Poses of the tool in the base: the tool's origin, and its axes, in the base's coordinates. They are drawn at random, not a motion.
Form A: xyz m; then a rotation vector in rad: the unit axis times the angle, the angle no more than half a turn.
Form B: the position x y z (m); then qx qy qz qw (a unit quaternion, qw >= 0). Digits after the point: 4 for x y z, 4 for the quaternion.
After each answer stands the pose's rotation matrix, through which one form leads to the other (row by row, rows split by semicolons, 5 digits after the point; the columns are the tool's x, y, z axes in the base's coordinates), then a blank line. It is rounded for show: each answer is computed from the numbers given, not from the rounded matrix.
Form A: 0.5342 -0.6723 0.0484 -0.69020 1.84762 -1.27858
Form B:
0.5342 -0.6723 0.0484 -0.2710 0.7254 -0.5020 0.3853
-0.55622 -0.00627 0.83101; -0.77992 0.34923 -0.51939; -0.28695 -0.93702 -0.19914

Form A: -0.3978 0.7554 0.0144 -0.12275 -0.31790 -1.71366
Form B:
-0.3978 0.7554 0.0144 -0.0539 -0.1395 -0.7519 0.6421
-0.16970 0.98060 -0.09812; -0.95055 -0.13659 0.27894; 0.26012 0.14061 0.95528

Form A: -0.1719 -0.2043 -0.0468 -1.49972 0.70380 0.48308
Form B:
-0.1719 -0.2043 -0.0468 -0.6602 0.3098 0.2127 0.6503
0.71755 -0.68571 0.12215; -0.13253 0.03776 0.99046; -0.68378 -0.72690 -0.06378

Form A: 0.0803 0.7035 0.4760 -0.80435 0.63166 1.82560
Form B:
0.0803 0.7035 0.4760 -0.3327 0.2613 0.7551 0.5008
-0.27701 -0.93021 -0.24079; 0.58248 -0.36187 0.72785; -0.76418 0.06137 0.64207

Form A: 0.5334 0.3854 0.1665 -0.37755 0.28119 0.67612
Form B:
0.5334 0.3854 0.1665 -0.1835 0.1367 0.3286 0.9163
0.74672 -0.65233 0.12987; 0.55204 0.71674 0.42607; -0.37102 -0.24646 0.89532

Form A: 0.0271 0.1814 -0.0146 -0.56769 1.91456 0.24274
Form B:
0.0271 0.1814 -0.0146 -0.2383 0.8038 0.1019 0.5354
-0.31309 -0.49232 0.81216; -0.27406 0.86561 0.41907; -0.90932 -0.09137 -0.40594

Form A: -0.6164 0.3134 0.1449 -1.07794 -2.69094 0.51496
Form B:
-0.6164 0.3134 0.1449 -0.3643 -0.9095 0.1741 0.0985
-0.71509 0.62846 -0.30608; 0.69706 0.67392 -0.24482; 0.05241 -0.38842 -0.91999

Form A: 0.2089 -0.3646 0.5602 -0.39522 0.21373 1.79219
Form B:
0.2089 -0.3646 0.5602 -0.1707 0.0923 0.7740 0.6028
-0.21507 -0.96455 -0.15292; 0.90154 -0.25630 0.34863; -0.37547 -0.06288 0.92470

